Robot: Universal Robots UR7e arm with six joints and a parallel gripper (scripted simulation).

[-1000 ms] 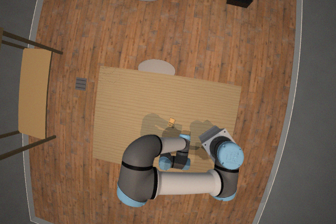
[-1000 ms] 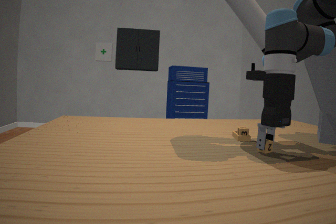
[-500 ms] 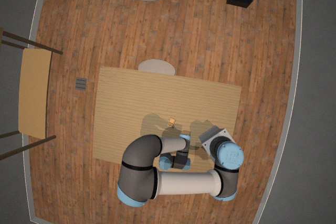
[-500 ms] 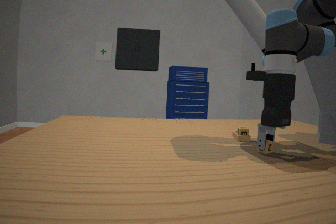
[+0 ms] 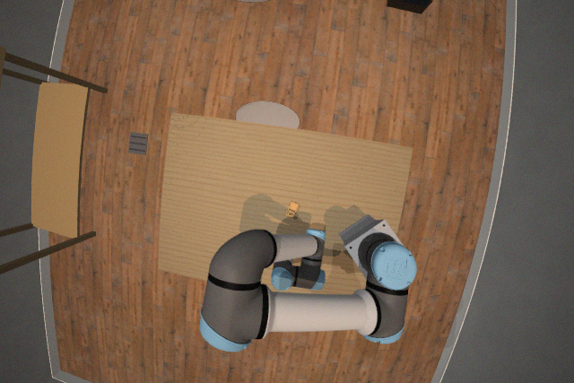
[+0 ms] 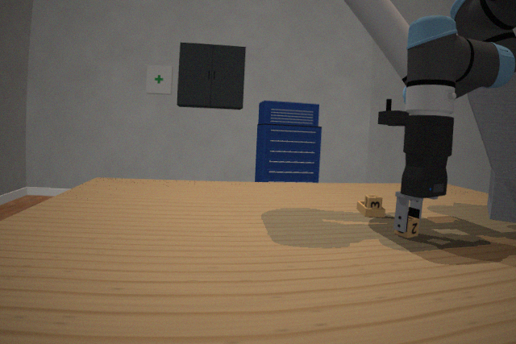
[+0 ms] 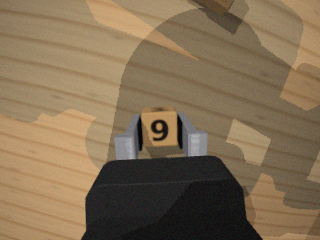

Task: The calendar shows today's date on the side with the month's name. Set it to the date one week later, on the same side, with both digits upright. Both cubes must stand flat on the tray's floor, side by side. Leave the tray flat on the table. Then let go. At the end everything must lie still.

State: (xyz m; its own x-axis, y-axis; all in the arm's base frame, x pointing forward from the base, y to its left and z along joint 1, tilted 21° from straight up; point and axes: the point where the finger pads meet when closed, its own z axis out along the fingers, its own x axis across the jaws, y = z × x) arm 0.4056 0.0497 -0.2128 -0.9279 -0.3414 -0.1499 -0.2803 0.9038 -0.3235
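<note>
The wooden date cube lies 10 mm below my hand. From my hand the other things lie so: wooden calendar tray 150 mm to the right, 20 mm below, 20 mm behind.
</note>
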